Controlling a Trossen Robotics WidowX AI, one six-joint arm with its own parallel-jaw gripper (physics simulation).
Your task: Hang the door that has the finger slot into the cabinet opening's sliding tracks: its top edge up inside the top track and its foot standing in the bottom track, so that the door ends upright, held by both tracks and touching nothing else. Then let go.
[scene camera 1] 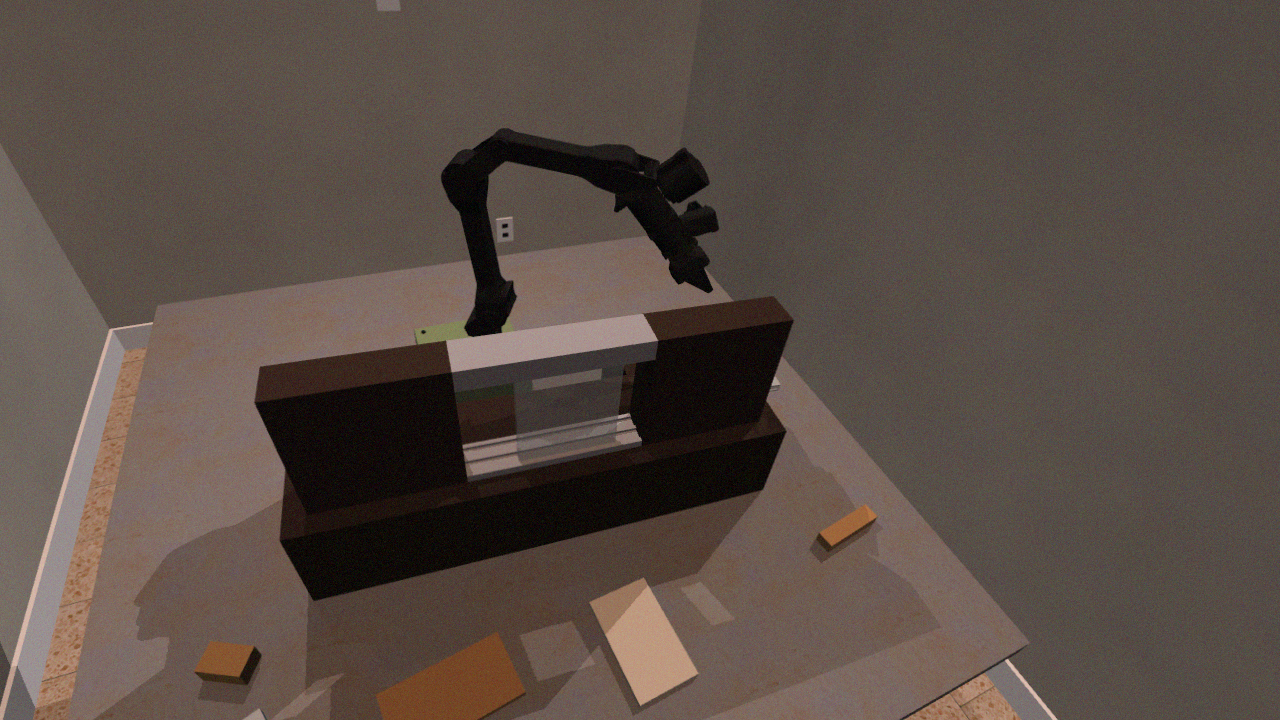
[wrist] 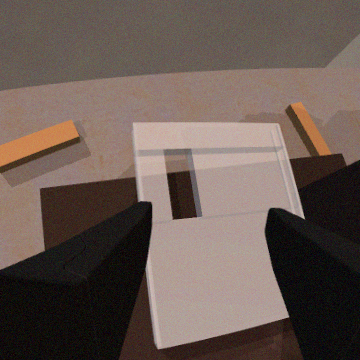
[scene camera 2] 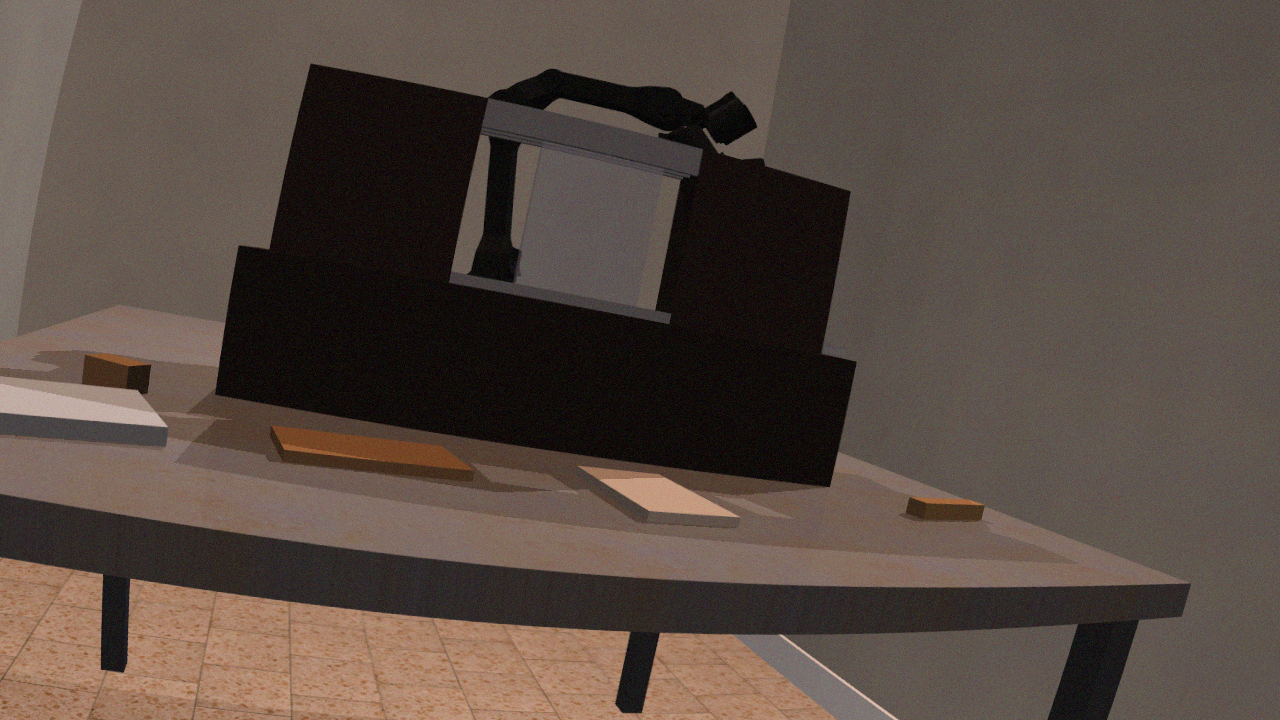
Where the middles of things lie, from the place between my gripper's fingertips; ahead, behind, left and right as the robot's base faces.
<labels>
Right now my hand is 7 cm short of the door with the finger slot [wrist: 209, 275], 1 cm to the right of it and 13 cm above it. Round my hand: grey top track [scene camera 1: 477, 362] 17 cm ahead, 32 cm to the right, 6 cm above; cream panel [scene camera 1: 653, 661] 42 cm ahead, 25 cm to the right, 29 cm below; grey bottom track [scene camera 1: 495, 457] 17 cm ahead, 32 cm to the right, 14 cm below.
</labels>
